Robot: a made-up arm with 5 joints. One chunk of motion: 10 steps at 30 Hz.
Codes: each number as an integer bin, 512 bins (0 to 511) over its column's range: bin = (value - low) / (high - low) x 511, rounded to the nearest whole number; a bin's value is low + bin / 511 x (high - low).
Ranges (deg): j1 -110..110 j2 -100.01..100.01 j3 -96.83..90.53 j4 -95.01..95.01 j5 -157.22..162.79
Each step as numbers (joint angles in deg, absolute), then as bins.
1 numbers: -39.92 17.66 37.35 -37.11 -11.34
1 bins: 163 301 366 156 233
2 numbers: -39.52 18.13 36.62 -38.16 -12.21
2 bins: 164 302 364 153 232
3 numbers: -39.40 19.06 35.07 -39.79 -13.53
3 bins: 164 304 360 148 229
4 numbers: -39.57 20.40 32.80 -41.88 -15.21
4 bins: 164 308 354 143 227
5 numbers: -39.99 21.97 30.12 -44.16 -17.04
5 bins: 163 312 346 137 224
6 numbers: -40.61 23.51 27.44 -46.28 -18.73
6 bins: 161 316 339 131 221
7 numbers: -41.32 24.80 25.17 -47.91 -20.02
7 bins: 160 319 333 127 219
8 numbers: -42.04 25.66 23.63 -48.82 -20.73
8 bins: 158 321 329 124 218
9 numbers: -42.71 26.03 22.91 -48.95 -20.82
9 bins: 156 322 327 124 218
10 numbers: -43.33 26.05 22.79 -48.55 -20.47
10 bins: 155 322 326 125 218
